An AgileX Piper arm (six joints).
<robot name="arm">
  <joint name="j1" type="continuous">
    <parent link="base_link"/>
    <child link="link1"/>
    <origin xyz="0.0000 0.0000 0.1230" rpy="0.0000 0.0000 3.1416"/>
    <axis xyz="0 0 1"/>
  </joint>
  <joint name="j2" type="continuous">
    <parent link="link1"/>
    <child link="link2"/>
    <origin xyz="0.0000 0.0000 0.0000" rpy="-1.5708 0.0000 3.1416"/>
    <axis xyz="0 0 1"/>
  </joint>
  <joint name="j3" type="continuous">
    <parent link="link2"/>
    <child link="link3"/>
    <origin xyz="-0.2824 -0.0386 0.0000" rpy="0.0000 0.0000 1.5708"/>
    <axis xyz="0 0 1"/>
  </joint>
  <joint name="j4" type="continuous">
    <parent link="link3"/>
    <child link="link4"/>
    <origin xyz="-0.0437 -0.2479 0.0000" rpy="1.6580 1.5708 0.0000"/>
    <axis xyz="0 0 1"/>
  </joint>
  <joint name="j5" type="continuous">
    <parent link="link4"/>
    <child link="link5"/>
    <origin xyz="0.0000 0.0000 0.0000" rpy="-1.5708 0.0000 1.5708"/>
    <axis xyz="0 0 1"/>
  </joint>
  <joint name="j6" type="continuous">
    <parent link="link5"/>
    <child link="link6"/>
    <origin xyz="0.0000 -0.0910 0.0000" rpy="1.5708 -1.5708 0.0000"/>
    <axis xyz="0 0 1"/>
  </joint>
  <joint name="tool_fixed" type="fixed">
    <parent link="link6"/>
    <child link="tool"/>
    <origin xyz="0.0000 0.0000 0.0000" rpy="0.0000 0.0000 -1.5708"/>
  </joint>
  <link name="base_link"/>
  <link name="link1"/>
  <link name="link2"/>
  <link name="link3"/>
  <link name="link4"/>
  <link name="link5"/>
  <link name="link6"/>
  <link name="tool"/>
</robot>
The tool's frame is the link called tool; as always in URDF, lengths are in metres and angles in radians. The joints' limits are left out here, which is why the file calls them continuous.
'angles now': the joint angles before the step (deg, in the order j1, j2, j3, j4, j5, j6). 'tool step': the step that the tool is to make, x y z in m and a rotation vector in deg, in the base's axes. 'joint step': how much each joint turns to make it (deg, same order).
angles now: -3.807 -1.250 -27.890 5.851 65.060 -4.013
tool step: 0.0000 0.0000 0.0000 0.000 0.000 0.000
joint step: 0.000 0.000 0.000 0.000 0.000 0.000
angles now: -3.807 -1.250 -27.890 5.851 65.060 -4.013
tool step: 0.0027 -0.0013 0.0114 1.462 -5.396 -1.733
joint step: 0.033 0.368 -0.943 -0.545 -4.932 2.266
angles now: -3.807 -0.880 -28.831 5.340 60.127 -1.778
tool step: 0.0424 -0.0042 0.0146 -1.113 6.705 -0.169
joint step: -0.055 14.441 -1.996 -0.686 -5.751 -1.365
